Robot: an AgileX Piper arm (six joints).
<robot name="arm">
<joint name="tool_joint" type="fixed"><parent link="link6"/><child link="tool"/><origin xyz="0 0 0" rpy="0 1.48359 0"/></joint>
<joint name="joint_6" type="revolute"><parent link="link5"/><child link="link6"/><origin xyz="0.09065 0 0.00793"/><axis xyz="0.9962 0 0.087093"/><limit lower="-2.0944" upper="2.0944"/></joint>
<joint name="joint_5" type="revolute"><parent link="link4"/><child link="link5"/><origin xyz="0 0 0"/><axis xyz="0 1 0"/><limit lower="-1.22" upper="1.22"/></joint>
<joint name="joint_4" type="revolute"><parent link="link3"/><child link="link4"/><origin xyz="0.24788 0 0.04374"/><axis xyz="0.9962 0 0.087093"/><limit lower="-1.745" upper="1.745"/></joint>
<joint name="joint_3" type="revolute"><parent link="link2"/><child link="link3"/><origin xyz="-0.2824 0 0.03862"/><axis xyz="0 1 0"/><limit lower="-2.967" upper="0"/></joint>
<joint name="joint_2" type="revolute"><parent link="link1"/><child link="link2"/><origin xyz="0 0 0"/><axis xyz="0 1 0"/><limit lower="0" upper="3.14"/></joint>
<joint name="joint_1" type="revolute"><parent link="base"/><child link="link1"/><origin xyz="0 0 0.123"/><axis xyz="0 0 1"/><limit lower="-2.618" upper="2.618"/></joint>
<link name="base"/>
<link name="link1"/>
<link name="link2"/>
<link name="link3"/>
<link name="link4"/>
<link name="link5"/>
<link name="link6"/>
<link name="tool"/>
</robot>
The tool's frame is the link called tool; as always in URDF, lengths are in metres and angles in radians.
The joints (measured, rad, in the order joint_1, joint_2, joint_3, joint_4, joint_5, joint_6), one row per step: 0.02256 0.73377 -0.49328 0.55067 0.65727 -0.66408; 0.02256 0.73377 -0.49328 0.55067 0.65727 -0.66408; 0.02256 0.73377 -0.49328 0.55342 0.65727 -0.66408; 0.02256 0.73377 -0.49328 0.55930 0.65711 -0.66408; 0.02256 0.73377 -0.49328 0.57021 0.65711 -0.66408; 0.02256 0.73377 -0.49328 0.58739 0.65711 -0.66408; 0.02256 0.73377 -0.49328 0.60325 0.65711 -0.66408; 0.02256 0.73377 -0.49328 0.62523 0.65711 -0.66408; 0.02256 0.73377 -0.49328 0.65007 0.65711 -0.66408; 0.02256 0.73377 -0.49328 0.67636 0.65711 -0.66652; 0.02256 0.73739 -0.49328 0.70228 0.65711 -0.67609
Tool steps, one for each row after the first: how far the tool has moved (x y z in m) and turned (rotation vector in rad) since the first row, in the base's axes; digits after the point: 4 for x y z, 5 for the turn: 0.0000 0.0000 0.0000 0.00000 0.00000 0.00000; 0.0000 0.0001 0.0001 0.00272 0.00006 -0.00042; 0.0000 0.0004 0.0003 0.00852 0.00006 -0.00140; 0.0001 0.0009 0.0006 0.01930 0.00030 -0.00307; 0.0001 0.0017 0.0011 0.03627 0.00068 -0.00569; 0.0002 0.0024 0.0016 0.05194 0.00104 -0.00811; 0.0003 0.0034 0.0023 0.07366 0.00153 -0.01147; 0.0004 0.0046 0.0031 0.09820 0.00208 -0.01527; 0.0005 0.0057 0.0040 0.12247 0.00177 -0.01778; 0.0011 0.0068 0.0044 0.14128 0.00237 -0.01617
